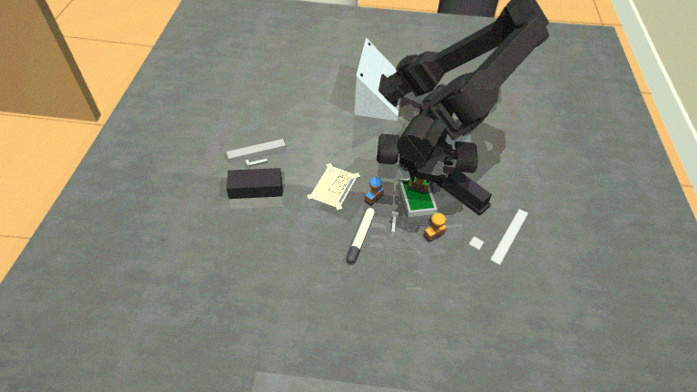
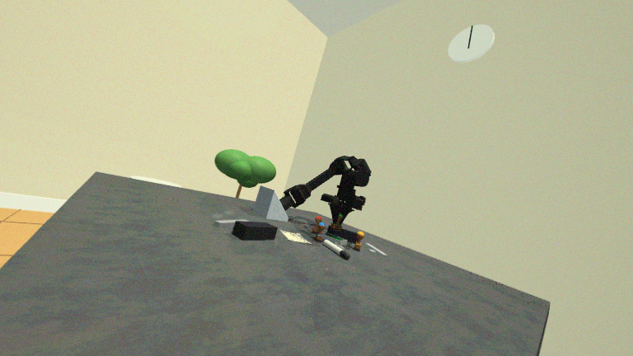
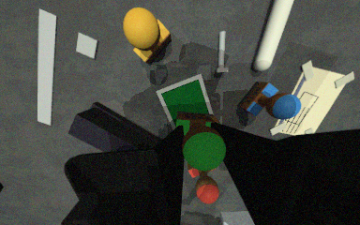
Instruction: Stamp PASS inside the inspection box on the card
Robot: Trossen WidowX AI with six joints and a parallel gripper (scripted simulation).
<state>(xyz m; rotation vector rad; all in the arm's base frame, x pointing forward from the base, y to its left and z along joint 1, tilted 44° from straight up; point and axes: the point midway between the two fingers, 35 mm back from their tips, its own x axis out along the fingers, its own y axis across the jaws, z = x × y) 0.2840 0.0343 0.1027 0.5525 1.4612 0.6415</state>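
My gripper tip is 6 cm above the green ink pad. Also, from my gripper tip: red-knobbed stamp (9 cm behind, 2 cm to the right, 4 cm below); then blue-knobbed stamp (1 cm ahead, 9 cm to the right, 4 cm below); then green-knobbed stamp (right at my gripper tip).
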